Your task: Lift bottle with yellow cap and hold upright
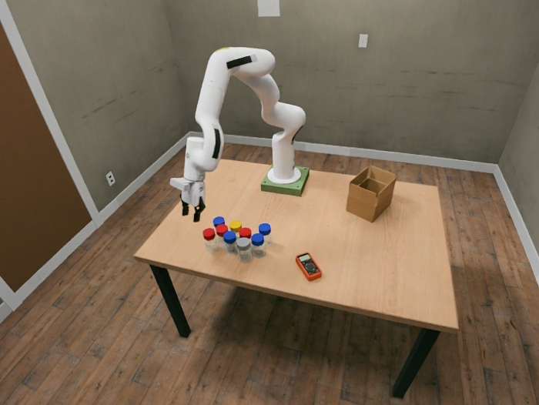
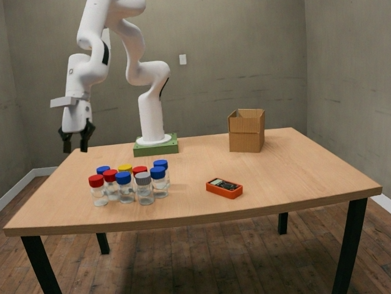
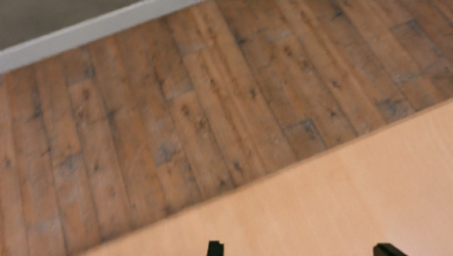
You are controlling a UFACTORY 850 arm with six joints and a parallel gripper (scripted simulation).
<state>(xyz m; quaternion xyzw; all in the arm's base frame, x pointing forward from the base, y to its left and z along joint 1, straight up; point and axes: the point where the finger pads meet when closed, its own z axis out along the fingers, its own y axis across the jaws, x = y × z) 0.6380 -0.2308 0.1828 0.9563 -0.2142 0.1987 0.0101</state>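
Right now my hand is 12 cm past the yellow-capped bottle, 13 cm to the right of it and 18 cm above it. Round my hand: orange multimeter (3 cm behind, 48 cm to the left, 21 cm below); then grey-capped bottle (2 cm behind, 21 cm to the left, 18 cm below).
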